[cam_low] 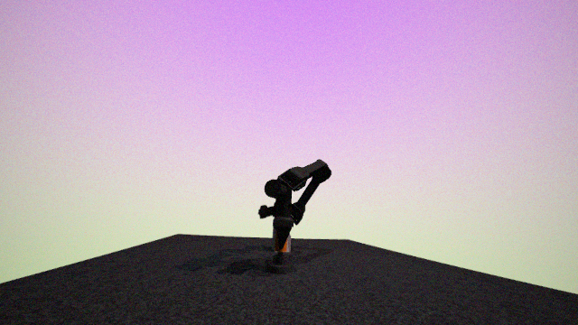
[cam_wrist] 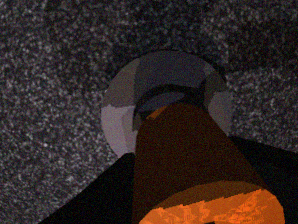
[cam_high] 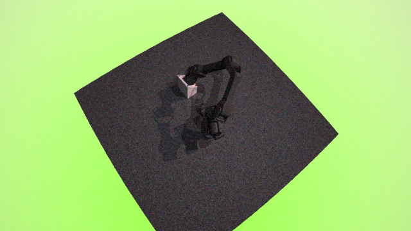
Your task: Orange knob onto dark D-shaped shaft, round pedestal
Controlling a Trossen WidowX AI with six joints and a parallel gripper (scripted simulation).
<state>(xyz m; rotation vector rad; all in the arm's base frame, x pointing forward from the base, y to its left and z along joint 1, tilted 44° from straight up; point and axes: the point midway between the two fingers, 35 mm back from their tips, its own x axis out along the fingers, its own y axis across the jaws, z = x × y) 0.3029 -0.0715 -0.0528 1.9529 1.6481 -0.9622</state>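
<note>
Now: the orange knob 20 mm above my gripper tip. Also, from my gripper tip: round pedestal 40 mm below.
</note>
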